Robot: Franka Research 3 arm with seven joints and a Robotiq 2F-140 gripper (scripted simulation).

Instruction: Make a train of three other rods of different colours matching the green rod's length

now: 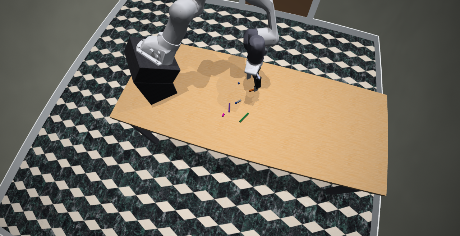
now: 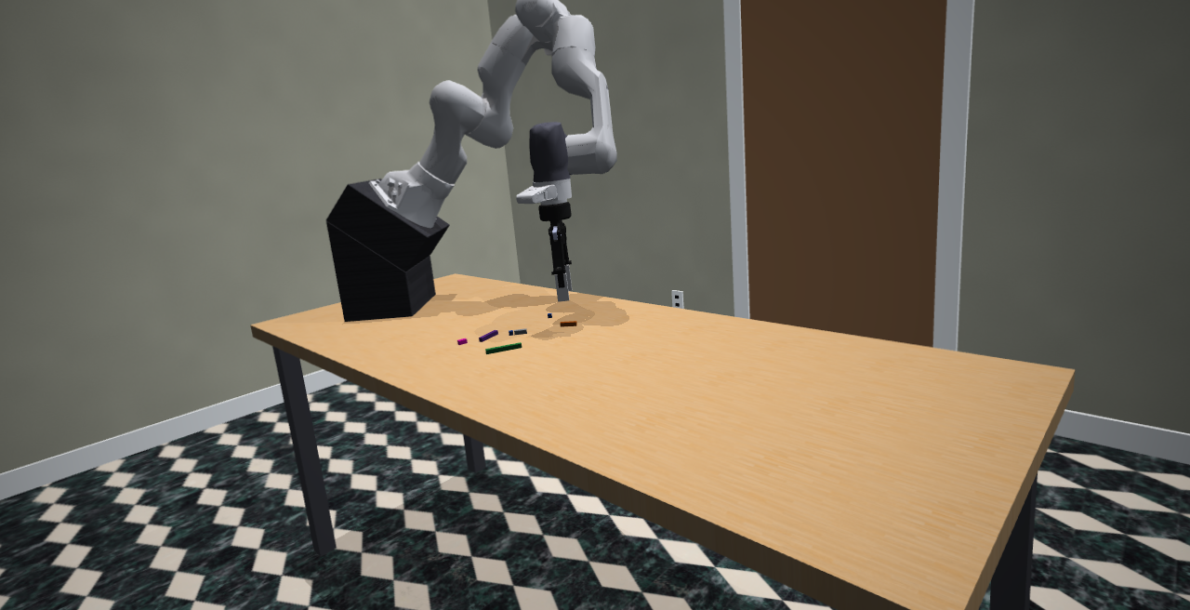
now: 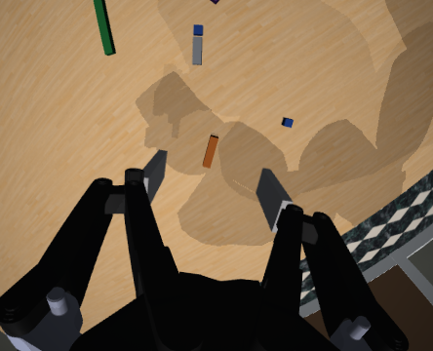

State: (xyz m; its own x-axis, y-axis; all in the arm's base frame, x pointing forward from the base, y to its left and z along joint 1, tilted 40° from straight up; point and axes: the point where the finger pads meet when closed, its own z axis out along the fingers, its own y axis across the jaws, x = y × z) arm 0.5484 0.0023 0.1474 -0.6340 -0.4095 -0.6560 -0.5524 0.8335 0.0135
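The orange rod is 10 cm below my hand. Also, from my hand: purple rod (11 cm behind, 16 cm to the right, 10 cm below); grey rod (6 cm behind, 10 cm to the right, 10 cm below); green rod (20 cm to the right, 10 cm below).
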